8 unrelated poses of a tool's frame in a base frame.
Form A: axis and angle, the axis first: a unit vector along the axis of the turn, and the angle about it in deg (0 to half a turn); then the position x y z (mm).
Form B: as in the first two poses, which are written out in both.
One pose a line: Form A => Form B
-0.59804 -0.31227 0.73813 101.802 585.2 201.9 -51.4 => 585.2 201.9 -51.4 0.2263 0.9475 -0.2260 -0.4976 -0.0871 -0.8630
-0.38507 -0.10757 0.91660 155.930 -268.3 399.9 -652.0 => -268.3 399.9 -652.0 -0.6294 0.4531 -0.6313 -0.2946 -0.8909 -0.3457
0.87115 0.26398 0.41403 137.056 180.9 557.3 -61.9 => 180.9 557.3 -61.9 0.5824 0.6804 0.4449 0.1162 -0.6113 0.7828
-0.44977 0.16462 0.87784 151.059 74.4 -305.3 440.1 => 74.4 -305.3 440.1 -0.4958 0.2860 -0.8200 -0.5636 -0.8243 0.0533
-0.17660 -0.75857 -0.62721 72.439 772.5 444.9 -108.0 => 772.5 444.9 -108.0 0.3235 -0.5044 0.8006 0.6915 0.7035 0.1639
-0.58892 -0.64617 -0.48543 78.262 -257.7 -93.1 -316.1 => -257.7 -93.1 -316.1 0.4797 -0.1722 0.8604 0.7784 0.5360 -0.3267
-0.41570 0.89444 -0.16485 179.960 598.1 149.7 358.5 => 598.1 149.7 358.5 -0.6544 -0.7437 0.1364 -0.7435 0.6000 -0.2952
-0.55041 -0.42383 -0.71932 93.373 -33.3 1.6 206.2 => -33.3 1.6 206.2 0.2619 -0.4711 0.8423 0.9651 0.1314 -0.2267
